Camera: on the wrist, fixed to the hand. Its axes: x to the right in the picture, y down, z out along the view.
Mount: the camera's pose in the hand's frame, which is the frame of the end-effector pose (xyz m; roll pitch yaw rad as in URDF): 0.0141 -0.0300 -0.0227 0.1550 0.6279 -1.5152
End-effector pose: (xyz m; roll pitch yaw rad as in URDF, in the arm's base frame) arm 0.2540 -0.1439 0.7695 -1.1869 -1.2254 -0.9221
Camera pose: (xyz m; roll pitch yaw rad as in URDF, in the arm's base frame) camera 0.2202 -0.1527 0.7893 1.3942 -0.2233 -3.0107
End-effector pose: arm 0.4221 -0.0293 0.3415 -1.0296 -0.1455 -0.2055
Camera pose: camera 0.4266 -0.0659 0.3574 0.2613 -0.4031 -1.7894
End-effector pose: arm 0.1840 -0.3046 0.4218 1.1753 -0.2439 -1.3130
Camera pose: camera 0.1988 -0.3239 0.3899 2.3619 1.2008 -0.6207
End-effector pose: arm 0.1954 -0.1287 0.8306 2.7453 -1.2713 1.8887
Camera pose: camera 0.1623 -0.1446 0.8468 1.9862 -0.1111 -2.6144
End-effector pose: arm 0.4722 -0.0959 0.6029 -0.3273 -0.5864 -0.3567
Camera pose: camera 0.4769 -0.1357 0.6008 0.7390 0.2239 -1.7193
